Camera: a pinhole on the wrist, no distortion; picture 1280 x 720 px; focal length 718.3 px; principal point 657.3 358.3 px. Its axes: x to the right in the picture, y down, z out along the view. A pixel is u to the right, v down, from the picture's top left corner.
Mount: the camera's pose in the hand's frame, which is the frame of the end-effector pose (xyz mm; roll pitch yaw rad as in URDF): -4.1 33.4 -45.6 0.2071 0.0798 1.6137
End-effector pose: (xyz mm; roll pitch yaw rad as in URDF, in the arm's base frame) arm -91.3 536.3 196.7 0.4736 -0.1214 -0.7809
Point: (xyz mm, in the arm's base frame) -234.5 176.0 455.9
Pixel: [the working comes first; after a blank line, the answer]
In the camera's frame: -282.4 -89.8 427.3

182 207
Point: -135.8 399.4 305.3
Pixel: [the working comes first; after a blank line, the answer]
In the camera's frame: -120.7 -37.6 196.1

215 221
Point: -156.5 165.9 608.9
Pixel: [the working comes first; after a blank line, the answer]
In the camera's frame: -186.5 -149.6 557.0

417 165
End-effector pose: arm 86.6 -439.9 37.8 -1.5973 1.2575 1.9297
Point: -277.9 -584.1 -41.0
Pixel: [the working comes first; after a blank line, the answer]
In the camera's frame: -51.0 14.9 441.9

574 383
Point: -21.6 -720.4 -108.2
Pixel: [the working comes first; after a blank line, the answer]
In the camera's frame: 195.7 -26.1 280.0

1159 291
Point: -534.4 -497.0 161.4
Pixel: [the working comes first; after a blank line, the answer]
In the camera's frame: -291.5 199.2 592.2

304 600
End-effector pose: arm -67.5 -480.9 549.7 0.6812 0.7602 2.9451
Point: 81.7 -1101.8 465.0
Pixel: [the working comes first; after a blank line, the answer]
In the camera's frame: 307.5 17.3 -501.7

behind the camera
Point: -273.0 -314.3 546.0
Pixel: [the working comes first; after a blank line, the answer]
In the camera's frame: -56.3 -121.2 273.5

509 40
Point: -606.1 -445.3 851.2
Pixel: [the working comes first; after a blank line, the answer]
In the camera's frame: 345.0 -96.4 517.5

1136 224
